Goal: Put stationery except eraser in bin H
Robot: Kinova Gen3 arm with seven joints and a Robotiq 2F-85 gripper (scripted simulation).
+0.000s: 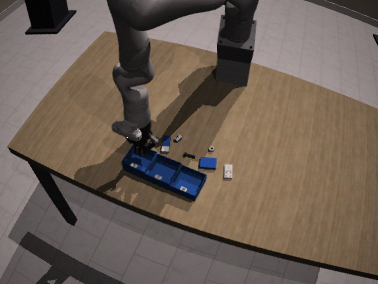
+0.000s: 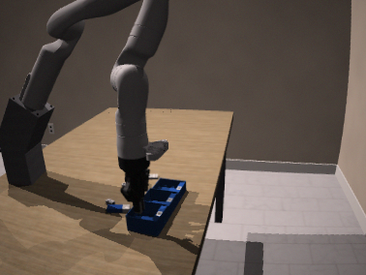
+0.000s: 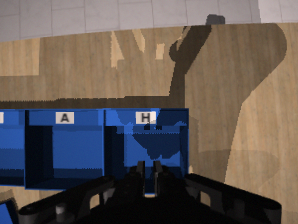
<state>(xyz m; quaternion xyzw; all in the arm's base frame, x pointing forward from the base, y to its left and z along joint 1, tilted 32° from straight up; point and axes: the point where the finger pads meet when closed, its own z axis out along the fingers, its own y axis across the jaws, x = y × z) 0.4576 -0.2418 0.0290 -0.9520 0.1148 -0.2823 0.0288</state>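
The blue three-part bin is 4 cm ahead of my hand, 8 cm to the left of it and 4 cm below it. Round my hand: black bolt 5 cm behind, 14 cm to the left, 5 cm below; flat blue pad 3 cm behind, 21 cm to the left, 5 cm below; blue-and-white eraser 7 cm behind, 6 cm to the left, 5 cm below.
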